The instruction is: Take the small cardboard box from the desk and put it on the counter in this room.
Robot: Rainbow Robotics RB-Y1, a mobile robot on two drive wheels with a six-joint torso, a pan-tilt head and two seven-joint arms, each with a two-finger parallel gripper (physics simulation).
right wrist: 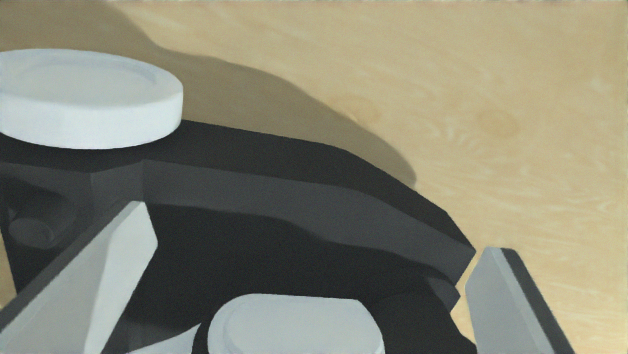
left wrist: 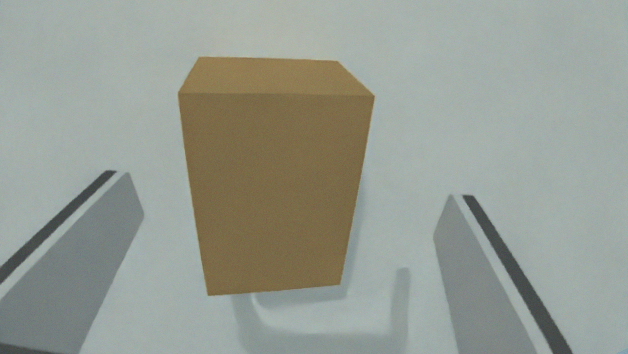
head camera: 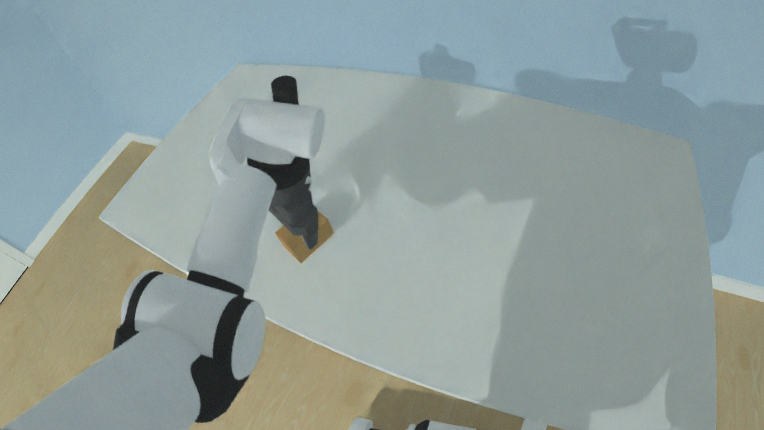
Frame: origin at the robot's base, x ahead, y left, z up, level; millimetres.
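Where they show: left gripper, fingertip midpoint: (left wrist: 286,205) (head camera: 293,226); right gripper, fingertip midpoint: (right wrist: 309,244).
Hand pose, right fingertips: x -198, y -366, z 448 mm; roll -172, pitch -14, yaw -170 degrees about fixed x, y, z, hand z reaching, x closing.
Observation:
After its pixels a point has its place.
The small cardboard box (head camera: 302,251) @(x 359, y 341, z 748 mm) (left wrist: 277,190) @(x 390, y 358, z 771 mm) stands on the pale desk (head camera: 417,299) @(x 323, y 116, z 721 mm) (left wrist: 525,100) @(x 441, y 494, z 721 mm). In the head camera my left gripper (head camera: 311,245) hangs over the box and hides part of it. In the left wrist view the left gripper (left wrist: 289,215) @(x 389, y 361, z 784 mm) is open, and the box shows between its two fingers, a little nearer the finger at the left of the picture, with a gap on each side. My right gripper (right wrist: 309,244) @(x -198, y -366, z 448 mm) is open; the robot's black base shows behind its fingers. The counter does not show in these views.
A blue wall (head camera: 374,32) @(x 1030, y 381, z 841 mm) rises behind the desk, with the robot's shadow on it. Wooden floor (head camera: 331,373) @(x 231, y 452, z 2 mm) (right wrist: 500,75) @(x -578, y -383, z 1 mm) lies in front of and beside the desk. White skirting (head camera: 74,197) @(x 674, y 2750, z 54 mm) runs along the wall. A white piece (head camera: 10,272) @(x -7, y 2832, z 84 mm) shows at the left edge.

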